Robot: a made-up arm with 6 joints.
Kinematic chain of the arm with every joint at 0, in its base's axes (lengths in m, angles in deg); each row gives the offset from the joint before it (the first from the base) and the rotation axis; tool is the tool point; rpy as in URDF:
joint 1: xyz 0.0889 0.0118 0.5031 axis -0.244 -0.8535 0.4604
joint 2: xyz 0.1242 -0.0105 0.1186 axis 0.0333 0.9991 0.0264
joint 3: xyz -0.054 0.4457 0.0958 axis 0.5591 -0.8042 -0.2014
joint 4: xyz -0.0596 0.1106 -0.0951 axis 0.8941 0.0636 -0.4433
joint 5: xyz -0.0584 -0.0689 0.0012 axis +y
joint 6: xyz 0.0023 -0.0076 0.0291 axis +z
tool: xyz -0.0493 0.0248 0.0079 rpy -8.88 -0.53 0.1
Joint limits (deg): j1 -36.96..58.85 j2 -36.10..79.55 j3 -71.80..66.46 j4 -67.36..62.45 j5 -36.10..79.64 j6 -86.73..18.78
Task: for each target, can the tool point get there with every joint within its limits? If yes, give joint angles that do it. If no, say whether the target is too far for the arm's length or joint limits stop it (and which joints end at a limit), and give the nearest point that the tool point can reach.
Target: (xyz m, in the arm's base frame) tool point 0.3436 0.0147 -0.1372
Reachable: no: joint limits stop it (at a limit: joint 1, joint 2, joint 5, joint 6) | nearest point -0.0886 0.3797 0.2163 | short by 0.667 m
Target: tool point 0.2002 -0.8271 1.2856
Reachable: no: too far | nearest point 0.4773 0.2982 0.8736 | short by 1.230 m
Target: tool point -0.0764 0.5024 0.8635
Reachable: yes | joints 28.96 67.14 -43.21 17.58 -24.36 -1.00
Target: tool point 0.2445 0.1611 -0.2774
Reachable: no: joint limits stop it (at a limit: joint 1, joint 2, joint 5, joint 6) | nearest point -0.0931 0.3955 0.2010 | short by 0.631 m
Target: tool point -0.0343 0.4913 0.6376
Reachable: yes | joints 6.23 -8.57 -37.45 45.03 41.97 -42.31
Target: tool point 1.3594 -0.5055 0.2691
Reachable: no: too far | nearest point 0.6420 0.2486 0.7036 | short by 1.128 m
